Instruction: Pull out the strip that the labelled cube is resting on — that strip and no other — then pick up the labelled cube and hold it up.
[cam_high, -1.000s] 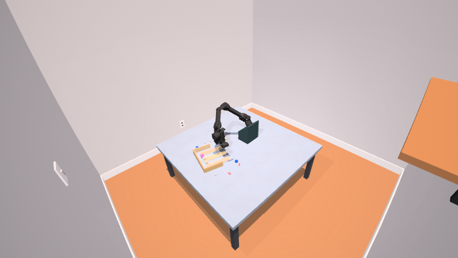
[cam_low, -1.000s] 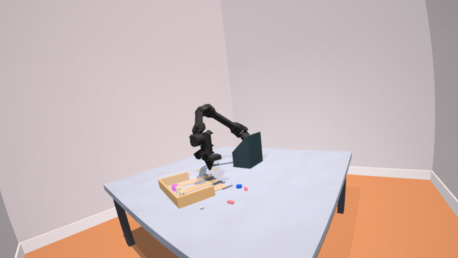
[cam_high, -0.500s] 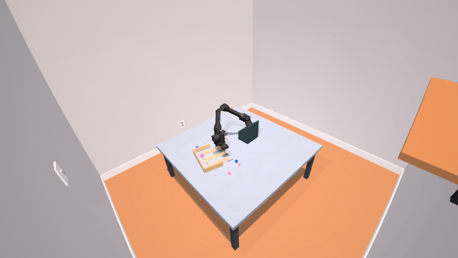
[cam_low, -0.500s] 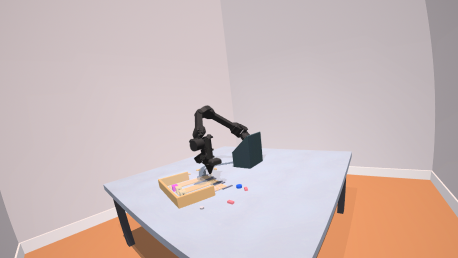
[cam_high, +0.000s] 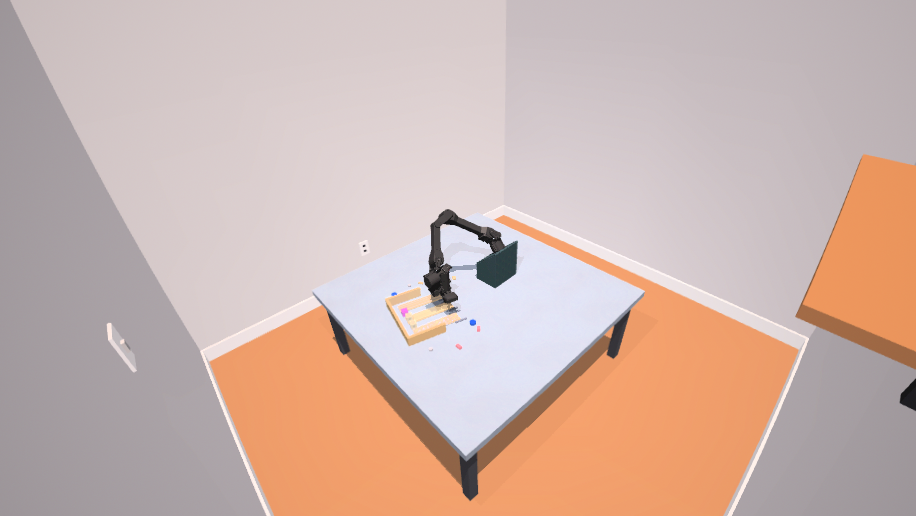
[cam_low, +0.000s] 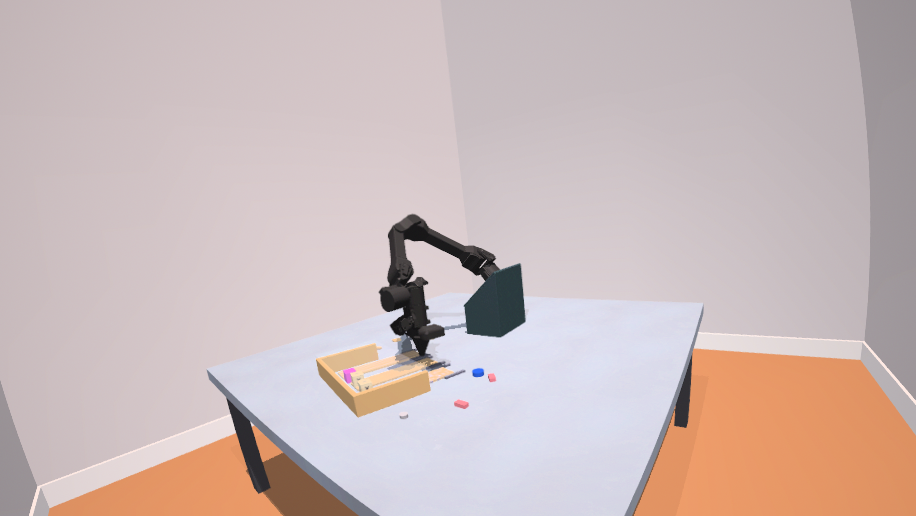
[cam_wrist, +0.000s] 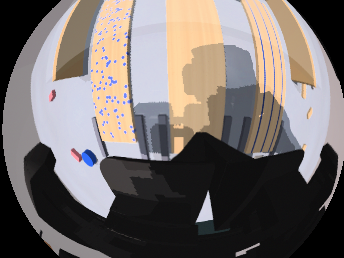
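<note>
My gripper tip is 9 cm short of the strip, 1 cm to the left of it and 3 cm above it.
</note>
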